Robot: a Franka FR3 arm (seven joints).
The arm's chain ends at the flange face. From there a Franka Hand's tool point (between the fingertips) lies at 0.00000 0.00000 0.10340 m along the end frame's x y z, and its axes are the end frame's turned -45 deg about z.
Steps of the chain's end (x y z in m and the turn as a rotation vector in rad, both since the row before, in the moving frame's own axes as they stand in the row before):
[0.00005, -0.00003, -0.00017, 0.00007, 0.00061, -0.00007]
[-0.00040, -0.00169, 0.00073, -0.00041, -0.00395, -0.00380]
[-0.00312, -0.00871, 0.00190, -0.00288, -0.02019, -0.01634]
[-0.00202, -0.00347, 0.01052, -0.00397, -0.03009, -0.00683]
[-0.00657, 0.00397, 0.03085, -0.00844, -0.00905, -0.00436]
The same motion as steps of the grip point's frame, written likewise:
[0.00011, 0.00005, -0.00017, -0.00038, 0.00048, -0.00007]
[0.00059, -0.00174, 0.00073, 0.00250, -0.00308, -0.00380]
[0.00226, -0.00962, 0.00188, 0.01224, -0.01631, -0.01634]
[-0.00147, -0.00578, 0.01047, 0.01847, -0.02408, -0.00683]
[-0.00873, -0.00188, 0.03084, 0.00043, -0.01237, -0.00436]

